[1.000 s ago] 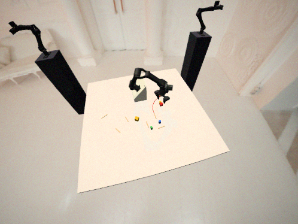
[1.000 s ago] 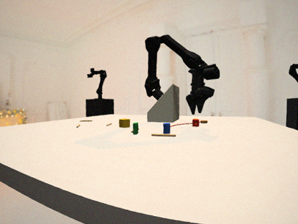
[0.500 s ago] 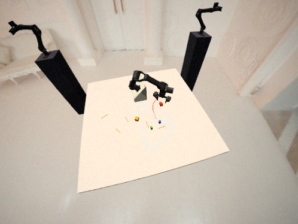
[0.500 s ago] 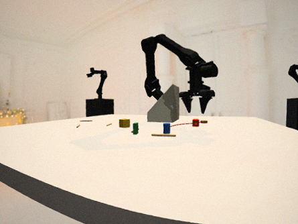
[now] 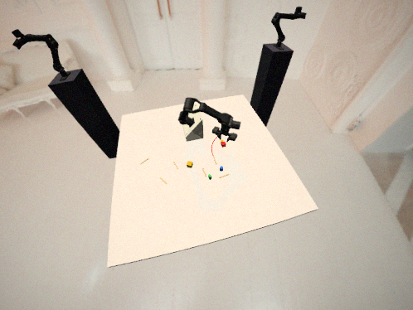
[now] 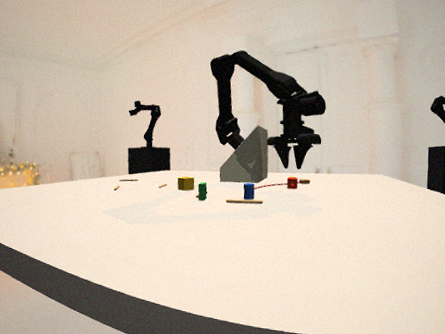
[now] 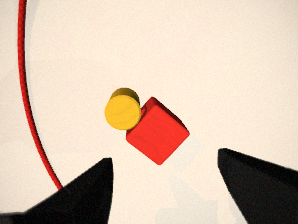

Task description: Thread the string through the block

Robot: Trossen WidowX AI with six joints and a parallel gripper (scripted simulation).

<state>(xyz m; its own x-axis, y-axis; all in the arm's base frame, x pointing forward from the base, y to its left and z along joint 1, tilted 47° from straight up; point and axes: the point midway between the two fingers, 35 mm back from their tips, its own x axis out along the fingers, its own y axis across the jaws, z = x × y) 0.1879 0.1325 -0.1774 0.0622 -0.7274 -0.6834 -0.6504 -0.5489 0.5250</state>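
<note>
Now: gripper tip 40 mm above the yellow round button and 30 mm past it. The rest, counted from my gripper tip: blue cylinder: 220 mm ahead, 70 mm to the right, 40 mm below; red block: 40 mm below; round wooden button: 150 mm behind, 50 mm below, 30 mm to the left.
</note>
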